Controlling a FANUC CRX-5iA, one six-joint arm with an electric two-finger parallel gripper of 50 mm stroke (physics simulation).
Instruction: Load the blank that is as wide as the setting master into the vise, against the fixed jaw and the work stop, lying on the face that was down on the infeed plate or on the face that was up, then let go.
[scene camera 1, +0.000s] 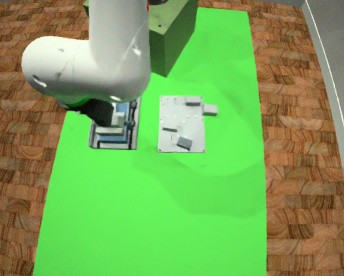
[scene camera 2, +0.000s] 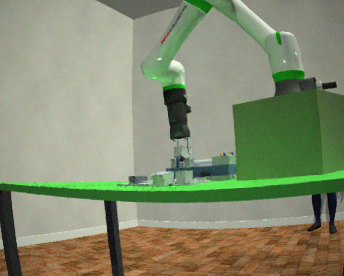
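Where they show: gripper, fingertip midpoint: (scene camera 1: 105, 121) (scene camera 2: 185, 154); arm's base at its link origin: (scene camera 2: 293, 98).
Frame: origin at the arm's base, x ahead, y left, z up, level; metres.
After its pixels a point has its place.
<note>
My gripper (scene camera 2: 183, 149) {x 0.506, y -0.096, z -0.151 m} is shut on a light grey blank (scene camera 1: 118, 119) {x 0.504, y -0.040, z -0.125 m} (scene camera 2: 180, 152) {x 0.492, y -0.034, z -0.147 m} at the vise (scene camera 1: 122, 108) {x 0.424, y -0.067, z -0.206 m} (scene camera 2: 202, 169) {x 0.404, y -0.043, z -0.218 m}. In the scene camera 1 view the arm and gripper body cover part of the vise. The blank is beside a pale jaw block (scene camera 1: 110, 130) {x 0.534, y -0.077, z -0.170 m} of the vise; whether it touches the jaw, the work stop or its seat cannot be told. The infeed plate (scene camera 1: 167, 110) {x 0.384, y 0.110, z -0.257 m} lies to the right of the vise. On it are a dark grey block (scene camera 1: 184, 143) {x 0.526, y 0.200, z -0.233 m} (scene camera 2: 137, 179) {x 0.509, y 0.221, z -0.244 m}, turned at an angle, and pale blocks (scene camera 1: 193, 101) {x 0.345, y 0.214, z -0.222 m} (scene camera 1: 170, 127) {x 0.472, y 0.137, z -0.223 m}. Which part is the setting master is unclear.
Another pale block (scene camera 1: 210, 109) {x 0.369, y 0.288, z -0.225 m} is at the right edge of the infeed plate. The green robot pedestal (scene camera 1: 175, 37) {x 0.122, y 0.107, z -0.106 m} (scene camera 2: 277, 137) {x 0.044, y 0.131, z -0.141 m} stands behind the vise and plate. The vise and plate rest on a green table top (scene camera 1: 150, 210) {x 0.795, y 0.107, z -0.265 m} (scene camera 2: 80, 191) {x 0.466, y 0.530, z -0.273 m}.
</note>
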